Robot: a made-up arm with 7 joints.
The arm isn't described. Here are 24 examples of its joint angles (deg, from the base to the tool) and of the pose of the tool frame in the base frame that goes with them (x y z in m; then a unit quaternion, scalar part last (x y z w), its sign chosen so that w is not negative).
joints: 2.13 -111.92 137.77 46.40 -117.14 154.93 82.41
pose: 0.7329 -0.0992 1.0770 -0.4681 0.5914 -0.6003 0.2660
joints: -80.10 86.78 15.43 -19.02 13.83 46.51 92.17
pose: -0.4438 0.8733 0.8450 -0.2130 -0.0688 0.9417 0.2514
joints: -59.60 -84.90 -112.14 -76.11 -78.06 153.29 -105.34
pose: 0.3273 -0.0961 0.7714 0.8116 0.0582 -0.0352 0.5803
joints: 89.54 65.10 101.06 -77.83 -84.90 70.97 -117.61
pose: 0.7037 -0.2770 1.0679 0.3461 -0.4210 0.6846 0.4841
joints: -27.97 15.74 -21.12 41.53 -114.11 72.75 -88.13
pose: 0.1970 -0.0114 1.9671 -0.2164 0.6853 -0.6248 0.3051
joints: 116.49 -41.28 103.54 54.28 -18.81 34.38 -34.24
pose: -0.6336 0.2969 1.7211 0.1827 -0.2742 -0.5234 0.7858
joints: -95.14 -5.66 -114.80 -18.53 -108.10 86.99 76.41
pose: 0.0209 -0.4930 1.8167 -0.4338 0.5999 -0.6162 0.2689
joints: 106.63 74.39 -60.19 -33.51 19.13 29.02 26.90
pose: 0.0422 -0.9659 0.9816 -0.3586 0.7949 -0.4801 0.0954
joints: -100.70 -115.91 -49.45 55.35 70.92 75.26 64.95
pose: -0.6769 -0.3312 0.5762 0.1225 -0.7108 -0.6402 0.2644
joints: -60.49 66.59 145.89 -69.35 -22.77 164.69 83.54
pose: -0.2475 -0.0080 1.4657 0.1457 0.3532 -0.2243 0.8965
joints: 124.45 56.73 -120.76 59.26 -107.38 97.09 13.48
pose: 0.7613 -0.1267 1.4806 -0.0220 0.2146 0.5748 0.7894
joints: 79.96 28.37 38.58 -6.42 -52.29 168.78 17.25
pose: 0.0946 -0.4884 1.4967 0.1753 0.9405 -0.0617 0.2845
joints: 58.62 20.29 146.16 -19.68 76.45 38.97 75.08
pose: -0.0867 -0.2183 2.0391 0.1181 -0.6968 0.3037 0.6389
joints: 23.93 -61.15 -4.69 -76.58 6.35 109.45 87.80
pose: 0.0325 -0.1554 1.6123 -0.0940 0.4559 -0.7602 0.4532
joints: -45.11 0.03 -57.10 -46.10 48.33 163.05 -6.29
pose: -0.1315 0.1777 1.6244 0.8506 0.2503 -0.4564 0.0747
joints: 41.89 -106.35 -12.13 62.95 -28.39 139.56 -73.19
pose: 0.5393 0.3393 0.6058 -0.4638 0.4281 0.7523 0.1888
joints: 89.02 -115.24 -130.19 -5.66 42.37 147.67 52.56
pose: -0.0765 0.6841 0.8421 0.0178 -0.2902 -0.8671 0.4044
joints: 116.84 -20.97 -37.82 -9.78 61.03 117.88 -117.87
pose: 0.0829 0.2205 1.8270 -0.0269 -0.6058 0.6850 0.4038
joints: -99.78 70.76 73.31 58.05 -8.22 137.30 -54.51
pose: 0.2331 0.5907 1.4079 -0.8762 0.0656 0.3020 0.3698
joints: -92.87 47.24 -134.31 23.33 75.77 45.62 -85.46
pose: -0.2273 0.8894 1.4135 -0.2673 -0.0521 -0.8148 0.5117
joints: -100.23 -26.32 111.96 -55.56 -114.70 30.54 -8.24
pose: -0.7942 -0.1957 1.5626 0.2396 -0.5486 -0.3307 0.7296
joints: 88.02 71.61 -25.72 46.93 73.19 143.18 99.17
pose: 0.3203 -0.4046 1.4546 -0.1066 0.3148 0.2513 0.9091
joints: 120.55 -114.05 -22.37 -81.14 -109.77 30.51 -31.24
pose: -0.5995 0.2469 1.4526 -0.3794 -0.2206 0.6466 0.6239
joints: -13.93 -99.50 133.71 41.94 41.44 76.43 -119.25
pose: 0.8684 0.1241 1.0308 0.4726 -0.3795 0.7351 0.3038
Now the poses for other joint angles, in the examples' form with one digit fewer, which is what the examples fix.
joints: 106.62 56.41 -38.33 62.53 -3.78 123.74 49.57
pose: 0.444 -0.396 1.581 -0.440 0.673 -0.515 0.297
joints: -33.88 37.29 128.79 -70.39 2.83 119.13 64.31
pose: -0.076 -0.386 1.510 -0.061 0.438 -0.193 0.876
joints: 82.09 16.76 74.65 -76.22 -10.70 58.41 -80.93
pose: 0.677 -0.275 1.286 0.428 -0.700 0.547 0.166
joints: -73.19 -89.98 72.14 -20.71 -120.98 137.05 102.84
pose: 0.022 -0.703 1.387 0.112 -0.521 0.407 0.742
